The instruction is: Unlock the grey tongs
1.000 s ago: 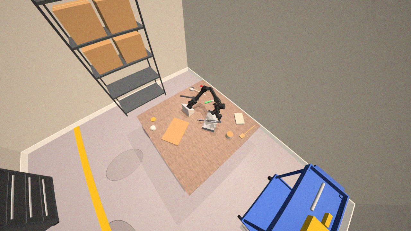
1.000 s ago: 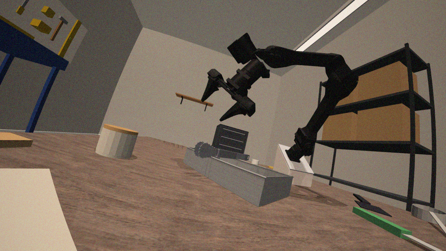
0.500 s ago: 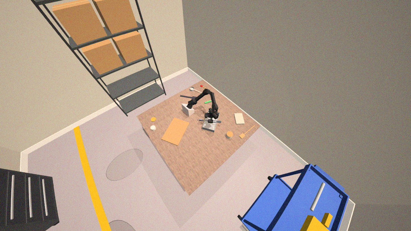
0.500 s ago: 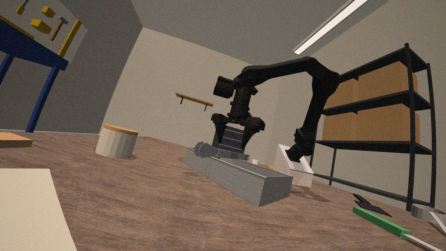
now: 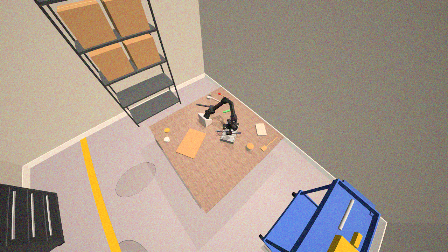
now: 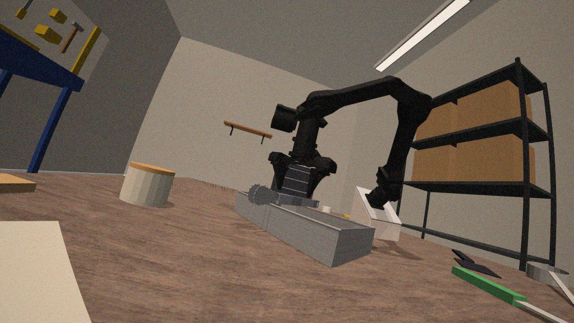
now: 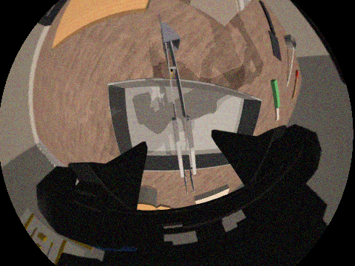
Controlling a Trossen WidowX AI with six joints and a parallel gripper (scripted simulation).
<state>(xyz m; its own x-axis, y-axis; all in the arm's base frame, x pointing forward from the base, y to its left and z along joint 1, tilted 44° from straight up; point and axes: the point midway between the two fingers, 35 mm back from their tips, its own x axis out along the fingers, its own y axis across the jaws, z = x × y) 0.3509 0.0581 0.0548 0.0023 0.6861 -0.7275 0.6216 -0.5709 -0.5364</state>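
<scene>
The grey roasting tin is 1 cm behind my gripper tip, 4 cm to the left of it and 6 cm below it. Round my gripper tip: beige pad (24 cm ahead, 37 cm to the left, 7 cm below); lidded canister (31 cm ahead, 5 cm to the left, 5 cm below); wooden board (24 cm behind, 41 cm to the right, 8 cm below).
</scene>
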